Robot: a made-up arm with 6 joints.
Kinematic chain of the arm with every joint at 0, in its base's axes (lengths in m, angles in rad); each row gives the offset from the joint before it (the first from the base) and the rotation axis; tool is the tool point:
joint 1: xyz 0 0 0.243 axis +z
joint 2: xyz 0 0 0 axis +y
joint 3: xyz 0 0 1.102 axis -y
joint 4: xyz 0 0 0 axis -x
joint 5: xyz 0.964 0 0 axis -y
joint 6: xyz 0 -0.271 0 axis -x
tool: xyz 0 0 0
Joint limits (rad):
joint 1: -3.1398..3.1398
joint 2: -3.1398..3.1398
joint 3: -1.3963..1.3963
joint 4: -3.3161..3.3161
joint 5: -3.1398..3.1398
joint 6: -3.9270..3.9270
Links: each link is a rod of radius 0.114 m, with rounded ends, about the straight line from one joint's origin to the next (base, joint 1, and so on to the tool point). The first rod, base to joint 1, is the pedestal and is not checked.
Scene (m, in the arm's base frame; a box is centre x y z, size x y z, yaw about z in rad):
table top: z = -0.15
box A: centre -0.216 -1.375 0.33 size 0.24 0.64 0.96 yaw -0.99
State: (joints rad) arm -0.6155 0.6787 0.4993 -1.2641 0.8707 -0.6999
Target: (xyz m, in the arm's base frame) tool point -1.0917 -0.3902 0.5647
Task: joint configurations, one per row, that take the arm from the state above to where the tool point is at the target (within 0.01 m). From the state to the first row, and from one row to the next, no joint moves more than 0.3 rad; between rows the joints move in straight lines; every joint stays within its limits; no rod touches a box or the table.
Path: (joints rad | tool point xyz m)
1: -0.8700 0.6033 0.4889 -1.2164 0.8707 -0.6999 | 0.9301 -1.2483 0.7879
2: -1.1245 0.5279 0.4784 -1.1687 0.8707 -0.6999 | 0.5542 -1.4039 0.8982
3: -1.3790 0.4525 0.4680 -1.1210 0.8707 -0.6999 | 0.1606 -1.4454 1.0050
4: -1.6336 0.3771 0.4576 -1.0733 0.8707 -0.6999 | -0.2161 -1.3750 1.1077
5: -1.8915 0.3853 0.3099 -1.0467 0.8707 -0.6999 | -0.5567 -1.2458 0.9576
6: -2.1494 0.3934 0.1622 -1.0201 0.8707 -0.6999 | -0.8339 -1.0174 0.8151
7: -2.4073 0.4016 0.0144 -0.9935 0.8707 -0.6999 | -1.0178 -0.7195 0.6830
8: -2.6652 0.4097 -0.1333 -0.9669 0.8707 -0.6999 | -1.0917 -0.3902 0.5647

